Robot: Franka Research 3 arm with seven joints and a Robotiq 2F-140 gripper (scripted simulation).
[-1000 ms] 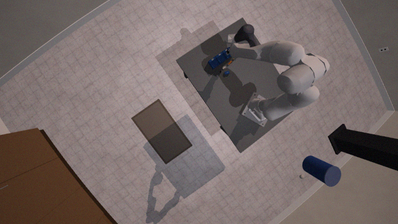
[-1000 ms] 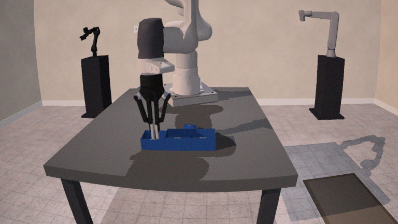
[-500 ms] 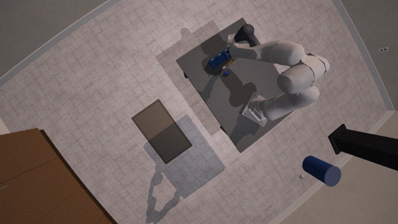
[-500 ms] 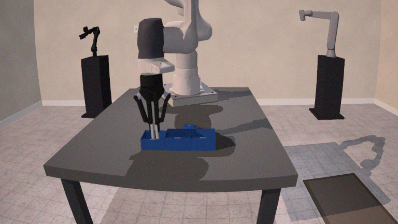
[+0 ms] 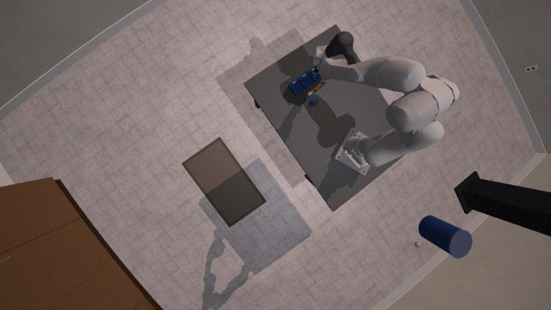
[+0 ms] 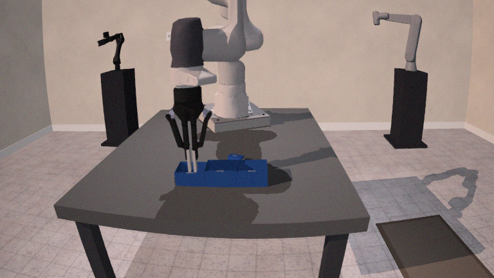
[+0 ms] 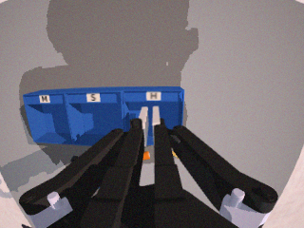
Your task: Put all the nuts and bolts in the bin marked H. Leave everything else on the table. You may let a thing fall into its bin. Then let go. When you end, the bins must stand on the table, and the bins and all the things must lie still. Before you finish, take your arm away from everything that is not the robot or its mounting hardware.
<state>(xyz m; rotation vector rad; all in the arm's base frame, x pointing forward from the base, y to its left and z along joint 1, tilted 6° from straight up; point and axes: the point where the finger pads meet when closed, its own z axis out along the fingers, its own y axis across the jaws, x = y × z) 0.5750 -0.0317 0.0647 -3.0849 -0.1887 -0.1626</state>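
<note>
My gripper is now 8 cm to the right of the blue bin, 4 cm above it and 1 cm past it. Round my hand: orange stick-like thing 9 cm behind, 6 cm below, 2 cm to the left; blue block 15 cm behind, 11 cm to the left, 5 cm below; yellow bolt 8 cm behind, 6 cm below, 5 cm to the right.
</note>
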